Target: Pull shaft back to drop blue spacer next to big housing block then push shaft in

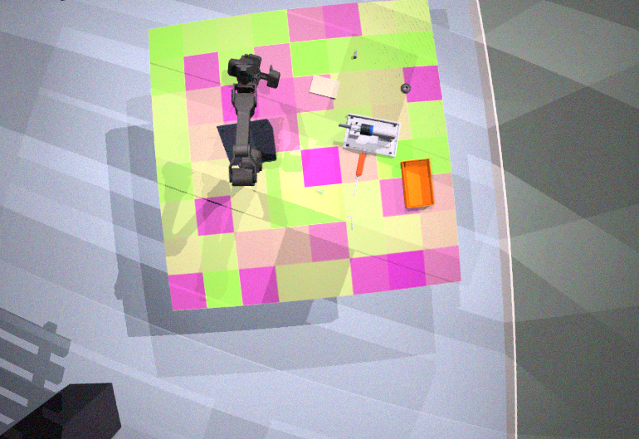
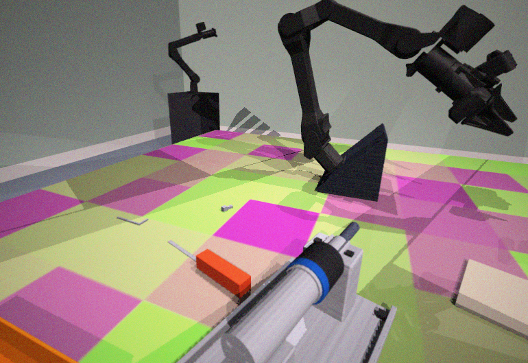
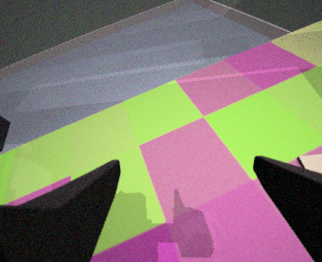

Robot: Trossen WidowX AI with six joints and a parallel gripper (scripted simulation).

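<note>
The grey-blue shaft lies 370 mm ahead of my gripper tip, 280 mm to the right of it and 110 mm below it. Round my gripper tip: small bolt (170 mm ahead, 510 mm to the right, 190 mm below); then beige card (250 mm ahead, 60 mm to the right, 190 mm below); then blue spacer (410 mm ahead, 290 mm to the right, 110 mm below).
</note>
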